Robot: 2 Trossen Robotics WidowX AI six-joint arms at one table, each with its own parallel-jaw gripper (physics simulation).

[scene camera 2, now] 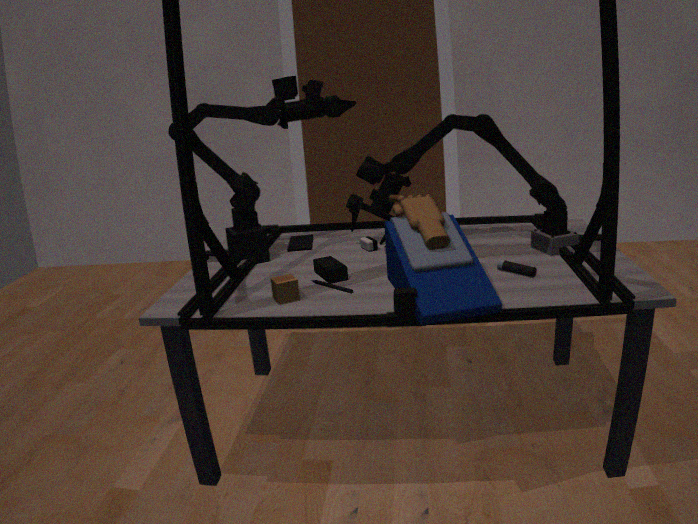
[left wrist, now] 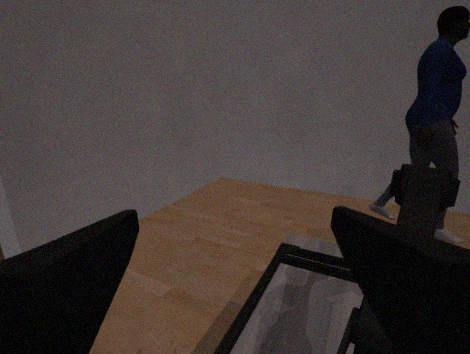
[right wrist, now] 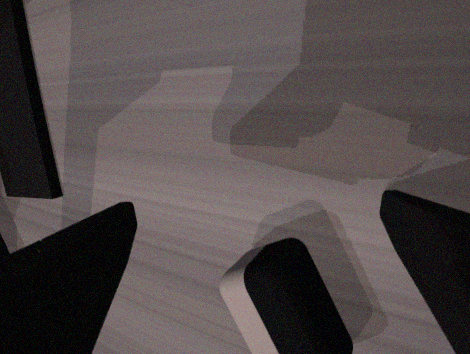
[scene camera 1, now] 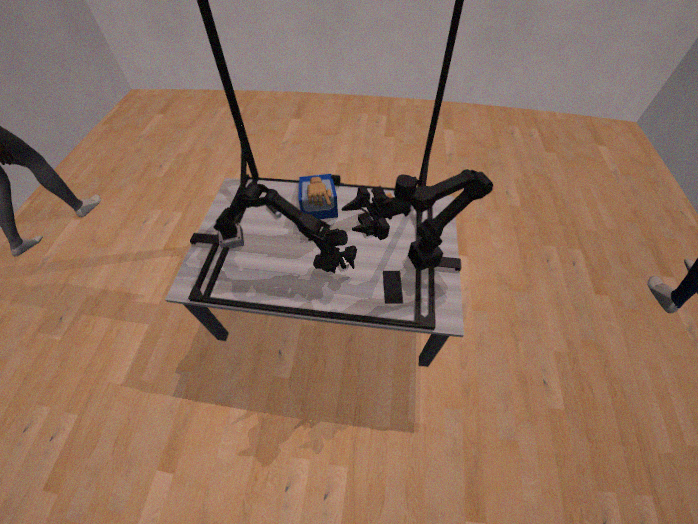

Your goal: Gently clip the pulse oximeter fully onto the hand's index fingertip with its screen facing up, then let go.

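Where they show: left gripper, fingertip midpoint: [scene camera 2: 349,103] [left wrist: 236,218] [scene camera 1: 346,219]; right gripper, fingertip midpoint: [scene camera 2: 366,237] [right wrist: 258,208] [scene camera 1: 344,270]; left arm's base, origin of the base link: [scene camera 2: 245,228] [scene camera 1: 427,247]; right arm's base, origin of the base link: [scene camera 2: 555,232] [scene camera 1: 229,233].
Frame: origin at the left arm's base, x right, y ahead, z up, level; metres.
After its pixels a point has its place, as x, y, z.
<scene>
The pulse oximeter [scene camera 2: 368,243] @[0.142, 0.315, -0.069] [right wrist: 300,300] @[0.103, 0.343, -0.068], a small white and black block, lies on the table. My right gripper [scene camera 1: 345,264] @[0.069, 0.341, -0.072] [scene camera 2: 368,234] @[0.069, 0.341, -0.072] [right wrist: 258,208] @[0.069, 0.341, -0.072] is open and empty, low above it; in the right wrist view the oximeter shows between the two fingers, its lower end cut off by the frame. I cannot make out its screen. The tan hand [scene camera 1: 319,190] @[0.386, 0.330, 0.098] [scene camera 2: 426,221] @[0.487, 0.305, 0.062] rests on a grey pad on a blue wedge [scene camera 1: 319,214] @[0.393, 0.341, -0.056] [scene camera 2: 456,296] @[0.648, 0.276, -0.058]. My left gripper [scene camera 1: 349,219] @[0.000, 0.351, 0.325] [scene camera 2: 354,103] @[0.000, 0.351, 0.325] [left wrist: 236,218] @[0.000, 0.351, 0.325] is open and empty, high above the table.
A flat black block [scene camera 1: 392,287] @[-0.074, 0.185, -0.087] [scene camera 2: 300,242] @[-0.058, 0.177, -0.087] [right wrist: 32,125] @[-0.034, 0.202, -0.087] lies on the table. In scene camera 2 a black box [scene camera 2: 330,269] @[0.323, 0.130, -0.060], a dark pen [scene camera 2: 332,285] @[0.361, 0.118, -0.087] and a wooden cube [scene camera 2: 285,289] @[0.392, -0.005, -0.062] lie left of the wedge, and a dark cylinder [scene camera 2: 517,268] @[0.541, 0.526, -0.077] right of it.
</scene>
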